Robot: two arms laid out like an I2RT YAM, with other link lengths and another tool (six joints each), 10 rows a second.
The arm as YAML. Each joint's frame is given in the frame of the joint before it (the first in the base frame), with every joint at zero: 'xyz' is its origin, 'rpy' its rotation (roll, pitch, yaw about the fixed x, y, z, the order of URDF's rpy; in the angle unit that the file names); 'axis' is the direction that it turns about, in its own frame. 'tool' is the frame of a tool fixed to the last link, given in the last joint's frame.
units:
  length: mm
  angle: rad
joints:
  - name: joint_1
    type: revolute
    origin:
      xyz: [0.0, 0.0, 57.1]
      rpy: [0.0, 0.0, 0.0]
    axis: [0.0, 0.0, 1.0]
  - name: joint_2
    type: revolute
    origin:
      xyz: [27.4, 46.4, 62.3]
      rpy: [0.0, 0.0, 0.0]
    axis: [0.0, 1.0, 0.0]
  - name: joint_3
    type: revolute
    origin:
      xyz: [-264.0, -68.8, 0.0]
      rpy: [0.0, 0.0, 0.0]
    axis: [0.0, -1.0, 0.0]
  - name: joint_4
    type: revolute
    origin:
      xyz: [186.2, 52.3, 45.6]
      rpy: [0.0, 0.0, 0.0]
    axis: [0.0, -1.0, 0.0]
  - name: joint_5
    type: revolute
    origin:
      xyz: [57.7, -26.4, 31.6]
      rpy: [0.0, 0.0, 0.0]
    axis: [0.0, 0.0, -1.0]
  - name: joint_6
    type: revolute
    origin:
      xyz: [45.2, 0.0, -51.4]
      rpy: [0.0, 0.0, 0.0]
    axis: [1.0, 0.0, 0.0]
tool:
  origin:
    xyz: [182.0, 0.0, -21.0]
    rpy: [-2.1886, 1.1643, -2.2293]
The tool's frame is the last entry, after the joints.
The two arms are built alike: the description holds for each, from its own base.
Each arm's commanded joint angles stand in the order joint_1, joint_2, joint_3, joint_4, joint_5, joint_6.
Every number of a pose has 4 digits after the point. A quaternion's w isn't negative.
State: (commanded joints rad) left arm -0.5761 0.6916 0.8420 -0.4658 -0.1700 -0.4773; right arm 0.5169 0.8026 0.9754 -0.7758 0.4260 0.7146
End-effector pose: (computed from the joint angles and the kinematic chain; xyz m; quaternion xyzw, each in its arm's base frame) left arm 0.2346 -0.1137 0.2363 -0.1018 0.8498 -0.3348 0.3942; right arm 0.2314 0.0420 0.2035 0.0378 0.9231 0.0350 0.3811
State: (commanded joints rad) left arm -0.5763 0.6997 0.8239 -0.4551 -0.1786 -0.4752; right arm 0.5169 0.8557 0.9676 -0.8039 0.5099 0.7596
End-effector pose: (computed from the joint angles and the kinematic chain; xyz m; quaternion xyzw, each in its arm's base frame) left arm 0.2365 -0.1127 0.2294 -0.1042 0.8536 -0.3274 0.3914; right arm 0.2333 0.0236 0.1900 0.0711 0.9303 -0.0065 0.3597
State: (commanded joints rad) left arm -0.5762 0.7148 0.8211 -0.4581 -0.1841 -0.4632; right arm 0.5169 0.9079 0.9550 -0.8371 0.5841 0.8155
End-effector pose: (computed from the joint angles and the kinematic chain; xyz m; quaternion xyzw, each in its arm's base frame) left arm 0.2380 -0.1119 0.2239 -0.1022 0.8597 -0.3165 0.3876; right arm 0.2316 0.0062 0.1761 0.1028 0.9351 -0.0458 0.3361
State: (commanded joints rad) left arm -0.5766 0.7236 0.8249 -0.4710 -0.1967 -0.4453; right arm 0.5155 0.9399 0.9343 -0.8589 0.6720 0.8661
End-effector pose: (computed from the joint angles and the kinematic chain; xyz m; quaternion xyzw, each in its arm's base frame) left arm 0.2387 -0.1087 0.2203 -0.0998 0.8652 -0.3026 0.3871; right arm 0.2289 -0.0145 0.1687 0.1356 0.9312 -0.0874 0.3267
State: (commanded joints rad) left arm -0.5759 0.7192 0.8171 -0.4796 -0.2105 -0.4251; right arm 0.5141 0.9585 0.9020 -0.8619 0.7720 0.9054
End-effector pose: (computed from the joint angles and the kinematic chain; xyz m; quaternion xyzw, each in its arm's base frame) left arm 0.2383 -0.1041 0.2158 -0.0971 0.8693 -0.2890 0.3891; right arm 0.2262 -0.0366 0.1662 0.1656 0.9203 -0.1316 0.3291
